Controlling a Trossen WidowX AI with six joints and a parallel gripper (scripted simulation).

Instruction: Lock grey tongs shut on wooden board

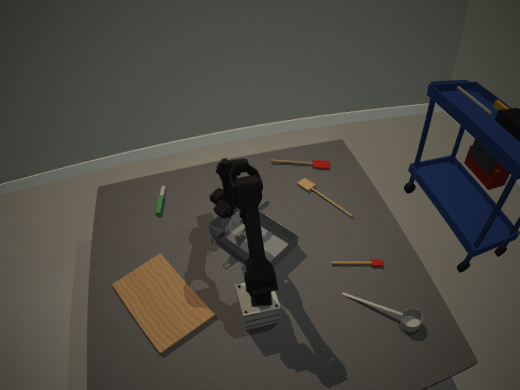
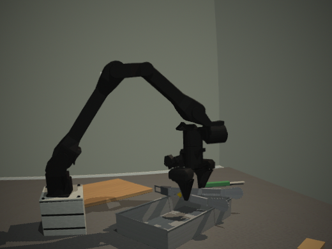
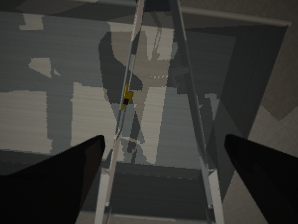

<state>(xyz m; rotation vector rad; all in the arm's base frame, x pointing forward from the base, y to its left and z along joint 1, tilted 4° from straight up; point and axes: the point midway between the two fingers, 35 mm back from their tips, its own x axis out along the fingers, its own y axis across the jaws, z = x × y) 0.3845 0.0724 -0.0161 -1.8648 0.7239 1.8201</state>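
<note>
Now: gripper tip 4 cm past the yellow mark and 1 cm below it. Round my gripper tip: grey roasting tin (6 cm to the right, 6 cm behind, 4 cm below); then wooden board (32 cm behind, 29 cm to the left, 6 cm below).
</note>
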